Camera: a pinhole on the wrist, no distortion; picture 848 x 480 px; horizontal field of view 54.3 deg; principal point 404.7 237.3 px. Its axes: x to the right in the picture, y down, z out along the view. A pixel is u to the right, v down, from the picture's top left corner.
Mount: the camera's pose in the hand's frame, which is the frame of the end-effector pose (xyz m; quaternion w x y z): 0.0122 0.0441 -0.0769 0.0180 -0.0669 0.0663 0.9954
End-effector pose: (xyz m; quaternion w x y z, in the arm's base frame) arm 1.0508 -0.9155 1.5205 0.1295 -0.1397 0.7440 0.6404
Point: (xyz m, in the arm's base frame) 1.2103 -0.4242 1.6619
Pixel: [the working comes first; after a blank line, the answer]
In the camera's frame: 0.1598 -0.0132 0.5780

633 218
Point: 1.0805 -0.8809 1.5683
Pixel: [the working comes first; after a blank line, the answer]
In the camera's frame: 0.0440 0.0226 0.1095

737 408
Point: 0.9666 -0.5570 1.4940
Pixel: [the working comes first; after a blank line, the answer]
In the camera's frame: -0.1186 0.0402 0.4204

171 316
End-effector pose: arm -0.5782 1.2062 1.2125 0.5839 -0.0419 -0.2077 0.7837
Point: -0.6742 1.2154 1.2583
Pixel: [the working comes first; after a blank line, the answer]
In the camera's frame: -0.0535 -0.0053 0.1416

92 207
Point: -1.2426 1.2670 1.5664
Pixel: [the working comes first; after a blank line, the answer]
In the camera's frame: -0.3817 -0.3400 0.5898

outside the picture
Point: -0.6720 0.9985 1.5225
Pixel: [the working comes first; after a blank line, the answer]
In the camera's frame: 0.0593 0.0907 0.4497

514 404
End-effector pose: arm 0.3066 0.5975 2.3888 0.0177 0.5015 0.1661 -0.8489
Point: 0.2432 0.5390 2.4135
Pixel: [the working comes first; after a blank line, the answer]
In the camera's frame: -0.0120 0.0288 0.1564

341 390
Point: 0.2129 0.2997 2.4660
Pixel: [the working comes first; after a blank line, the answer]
In the camera's frame: 0.0393 -0.1569 0.3107

outside the picture
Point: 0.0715 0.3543 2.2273
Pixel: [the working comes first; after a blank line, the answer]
In the camera's frame: -0.2404 -0.1537 0.2693

outside the picture
